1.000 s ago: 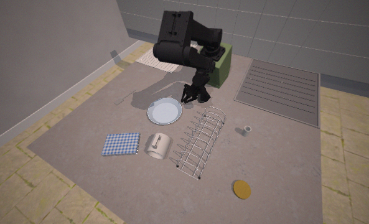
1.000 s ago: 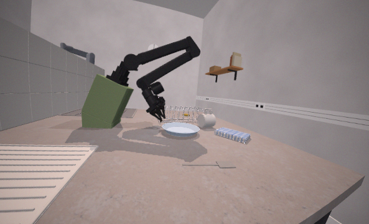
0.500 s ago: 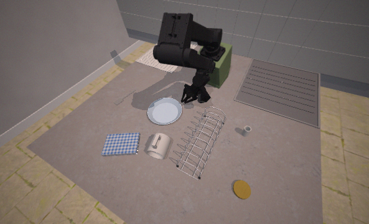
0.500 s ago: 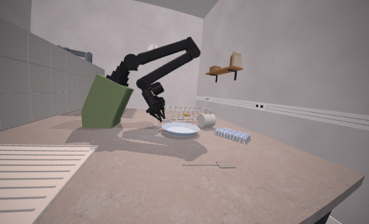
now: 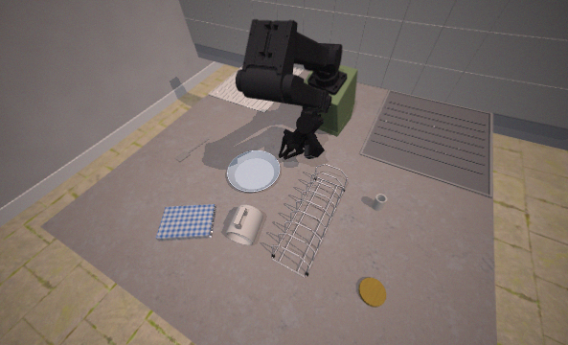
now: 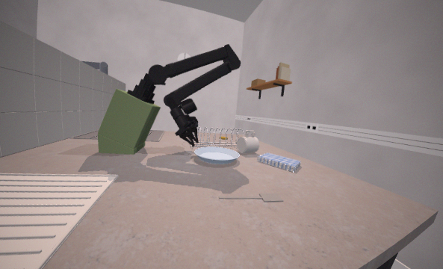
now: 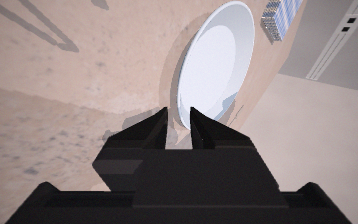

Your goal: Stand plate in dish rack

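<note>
Right now my hand is 100 mm short of the pale blue plate, 60 mm to the left of it and 40 mm above it. Also, from my hand: grey drain mat (520 mm behind, 380 mm to the left, 50 mm below); disc (470 mm to the left, 200 mm ahead, 40 mm below); small white cup (370 mm to the left, 50 mm behind, 40 mm below).
</note>
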